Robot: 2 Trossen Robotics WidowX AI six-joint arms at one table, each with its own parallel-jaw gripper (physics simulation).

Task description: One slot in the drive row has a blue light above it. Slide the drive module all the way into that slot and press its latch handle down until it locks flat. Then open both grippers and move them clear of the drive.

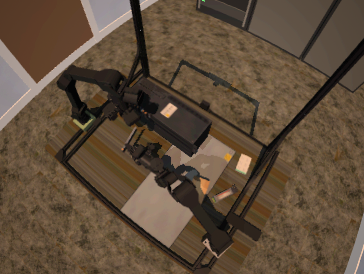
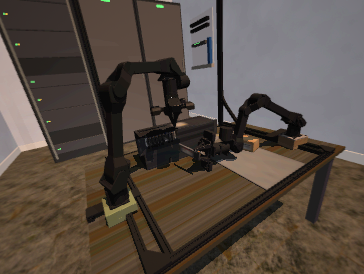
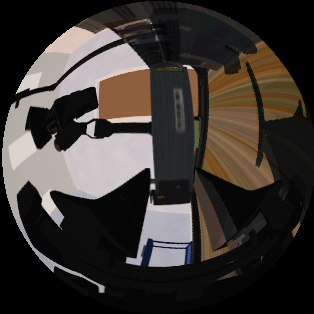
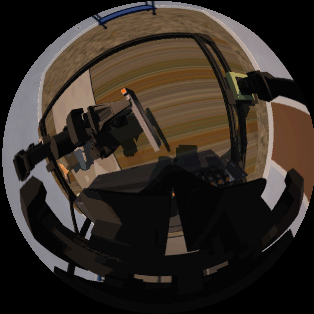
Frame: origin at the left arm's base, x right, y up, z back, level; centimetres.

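Seen in the pictures: left gripper, fingertip midpoint: [image 1: 125, 145] [image 2: 193, 153] [image 3: 171, 171] [image 4: 134, 102]; right gripper, fingertip midpoint: [image 2: 174, 126] [image 3: 91, 95] [image 4: 170, 168]; left arm's base at its link origin: [image 1: 218, 242] [image 2: 293, 135]; right arm's base at its link origin: [image 1: 83, 118] [image 2: 118, 200] [image 4: 243, 85].
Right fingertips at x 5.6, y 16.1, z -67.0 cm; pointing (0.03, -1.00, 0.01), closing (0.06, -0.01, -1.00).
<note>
Offsets run from my right fingertips to a thing's top centre. Level surfaces: height alone.
The drive module @(dx -4.8, dy -9.1, dz +4.1 cm) [image 1: 130, 139] [image 2: 187, 150] [image 3: 173, 126] [image 4: 143, 123] is a flat grey slab held on edge, with an orange tab at one end. My left gripper [image 1: 136, 150] [image 2: 202, 157] [image 3: 171, 171] [image 4: 134, 102] is shut on its near end and holds it above the table. Its far end points at the front of the black chassis @(dx +17.8, dy -4.7, dz +4.7 cm) [image 1: 181, 122] [image 2: 197, 128] [image 3: 163, 37] [image 4: 131, 175] and lies close to the drive row @(dx +15.1, dy -4.1, dz -6.7 cm) [image 2: 160, 139]. My right gripper [image 1: 146, 114] [image 2: 174, 123] [image 4: 170, 168] is shut and empty, pointing down at the chassis's top front edge. I see no blue light.
A grey mat @(dy -22.0 cm) [image 1: 154, 206] [image 2: 262, 166] lies under the left arm. An orange box @(dx +4.0, dy -16.0, dz +43.0 cm) [image 1: 205, 186] [image 2: 251, 144] stands on it. A white card @(dx +32.5, dy -22.1, dz +49.3 cm) [image 1: 243, 163] and a spare module @(dx +13.8, dy -21.3, dz +52.9 cm) [image 1: 224, 193] lie at the right. Black frame posts [image 1: 140, 41] stand around the table.
</note>
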